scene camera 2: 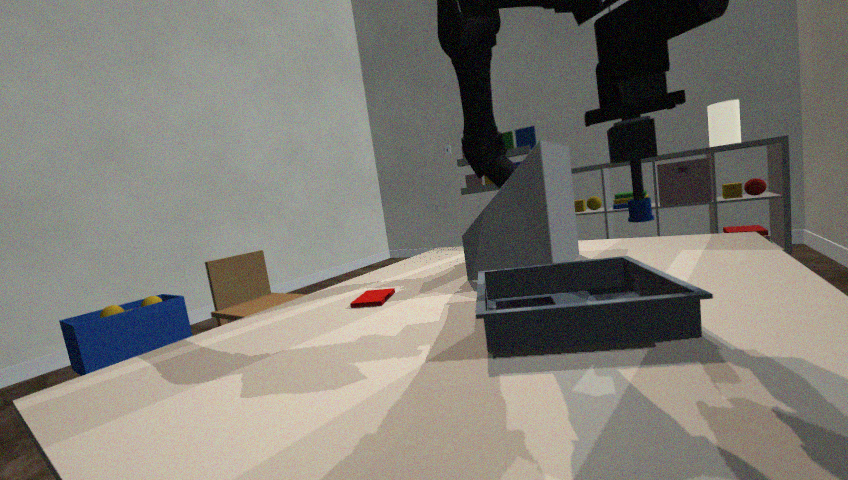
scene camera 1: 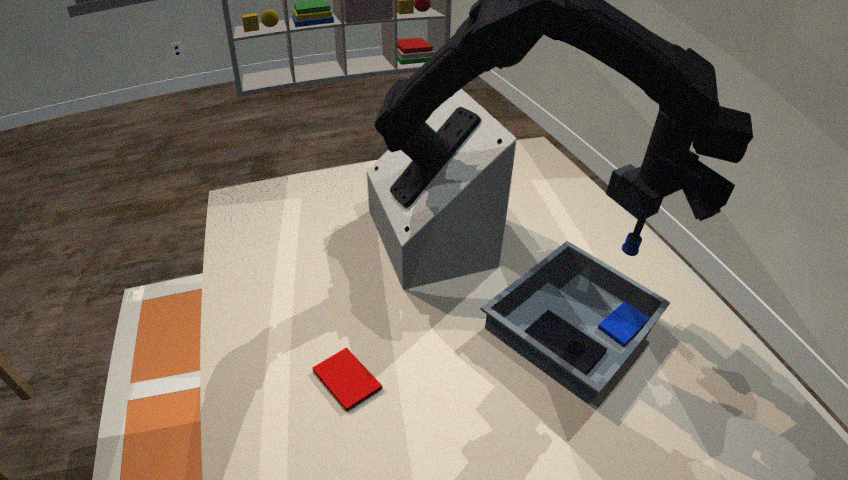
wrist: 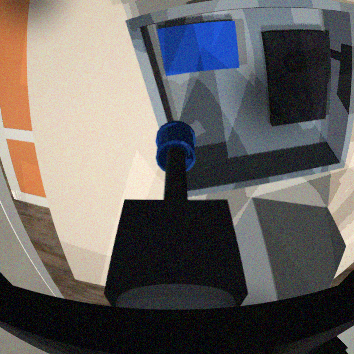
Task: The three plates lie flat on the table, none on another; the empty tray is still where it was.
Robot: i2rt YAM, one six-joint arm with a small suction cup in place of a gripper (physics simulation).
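Places are measured from the arm's base along level axes (x ahead, y left, z up), in metres.
Pixels of known places: hand at its tool point: (scene camera 2: 641, 219) (scene camera 1: 630, 249) (wrist: 175, 138); arm's base at its link origin: (scene camera 2: 518, 186) (scene camera 1: 436, 156).
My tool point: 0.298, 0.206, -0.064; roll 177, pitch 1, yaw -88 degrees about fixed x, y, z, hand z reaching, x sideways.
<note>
For each thing: its middle in the pictures, then the offset to it from my tool point, as dx, dy, dz. Level surfaces: height alone.
- red plate at the middle of its body: (scene camera 1: 346, 378) (scene camera 2: 373, 297) -0.061, -0.476, -0.119
- table at its surface level: dz -0.123
- grey tray at the middle of its body: (wrist: 262, 94) (scene camera 2: 567, 297) (scene camera 1: 578, 315) +0.011, -0.098, -0.098
- blue plate at the middle of its body: (wrist: 198, 46) (scene camera 1: 624, 323) +0.055, -0.021, -0.116
- larger black plate at the middle of its body: (wrist: 298, 77) (scene camera 2: 528, 315) (scene camera 1: 562, 344) +0.037, -0.149, -0.116
A red plate (scene camera 1: 346, 378) (scene camera 2: 373, 297) lies flat on the table (scene camera 1: 249, 267), apart from the tray. The grey tray (scene camera 1: 535, 355) (scene camera 2: 595, 333) (wrist: 260, 165) stands upright beside the arm's base. Inside it a blue plate (scene camera 1: 623, 322) (wrist: 199, 47) and a larger black plate (scene camera 1: 559, 337) (wrist: 297, 95) lie flat on its floor, apart from each other. The blue plate cannot be made out in scene camera 2's view. My suction cup (scene camera 1: 631, 245) (scene camera 2: 640, 210) (wrist: 175, 146) is open, with no plate on it, and hangs high above the area by the tray.
The arm's grey wedge base (scene camera 1: 458, 220) (scene camera 2: 517, 226) stands on the table behind the tray. A shelf unit (scene camera 1: 232, 47) (scene camera 2: 788, 178) stands on the floor beyond. A blue bin (scene camera 2: 127, 339) and a wooden chair (scene camera 2: 241, 282) stand off the table's left edge. A wall runs along the right.
</note>
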